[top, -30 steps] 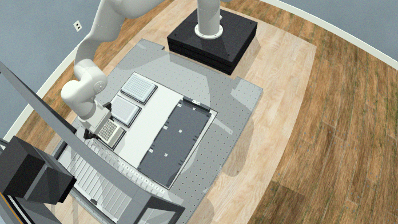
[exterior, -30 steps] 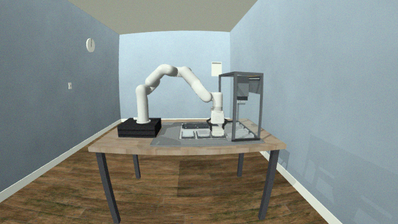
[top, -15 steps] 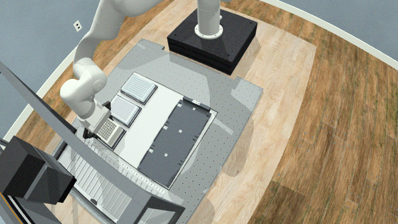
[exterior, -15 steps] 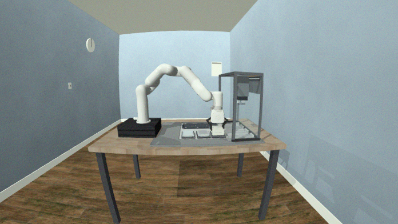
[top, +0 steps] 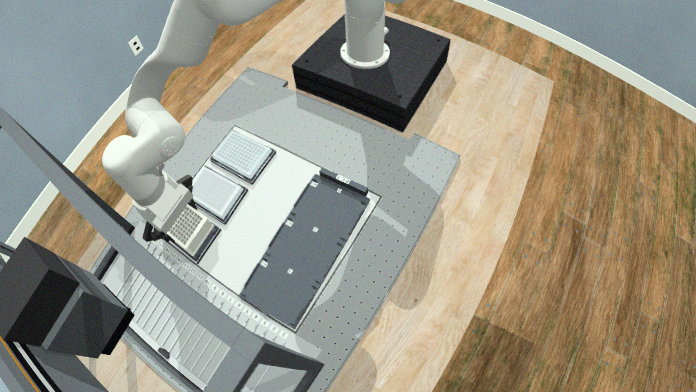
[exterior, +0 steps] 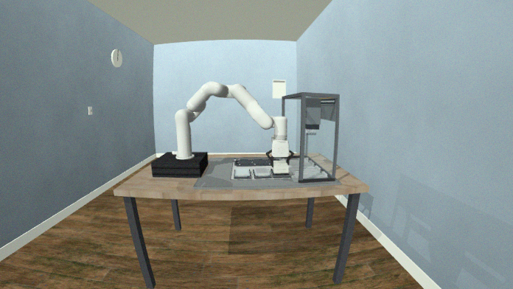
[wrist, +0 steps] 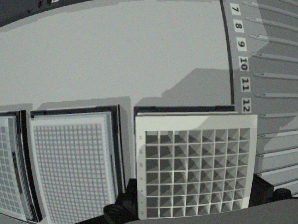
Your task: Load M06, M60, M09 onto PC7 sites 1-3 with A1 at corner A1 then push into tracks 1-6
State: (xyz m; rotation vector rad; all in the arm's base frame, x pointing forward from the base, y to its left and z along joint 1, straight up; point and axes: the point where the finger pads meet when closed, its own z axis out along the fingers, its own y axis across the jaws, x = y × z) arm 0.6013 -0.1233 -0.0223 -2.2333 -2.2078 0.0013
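The plate nest S3 is 5 cm below my hand. Round my hand: plate nest S2: 11 cm behind, 5 cm below; carrier PC7: 11 cm behind, 26 cm to the left, 4 cm below; plate nest S1: 22 cm behind, 5 cm below.
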